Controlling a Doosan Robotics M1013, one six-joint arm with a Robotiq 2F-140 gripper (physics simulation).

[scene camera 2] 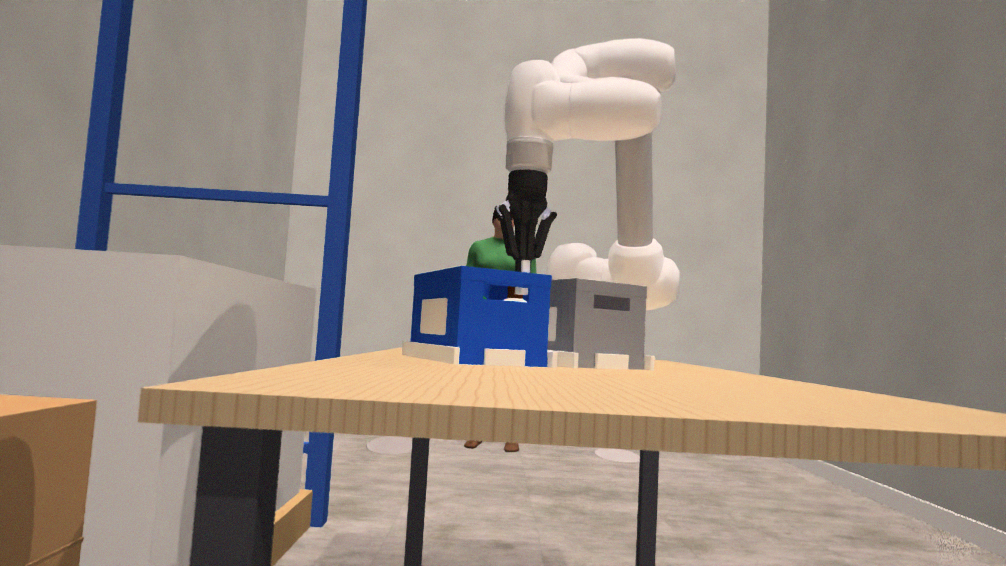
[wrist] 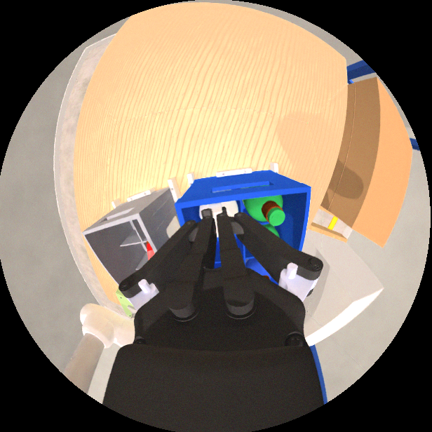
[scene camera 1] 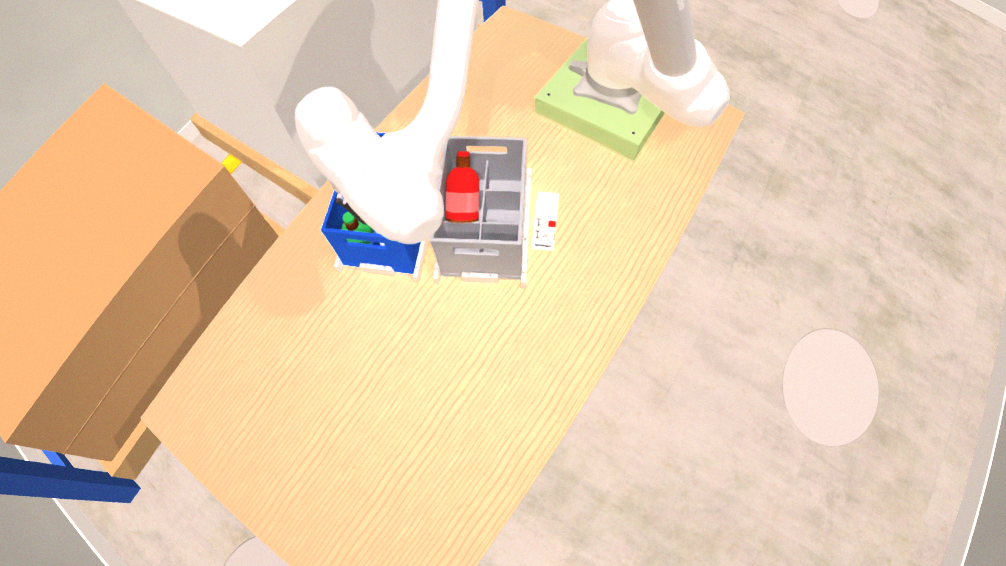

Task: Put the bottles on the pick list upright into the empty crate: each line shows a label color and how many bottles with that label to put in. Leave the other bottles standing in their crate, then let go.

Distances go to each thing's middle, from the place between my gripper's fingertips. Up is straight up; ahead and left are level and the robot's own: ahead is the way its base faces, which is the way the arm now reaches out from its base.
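The red bottle [scene camera 1: 462, 185] is 17 cm behind my hand, 10 cm to the left of it and 1 cm below it. There's a pick list [scene camera 1: 547, 203] too, and that list is 25 cm behind my hand, 27 cm to the left of it and 13 cm below it. Going by their middles, of the things named here the red bottle is the nearest to my hand.
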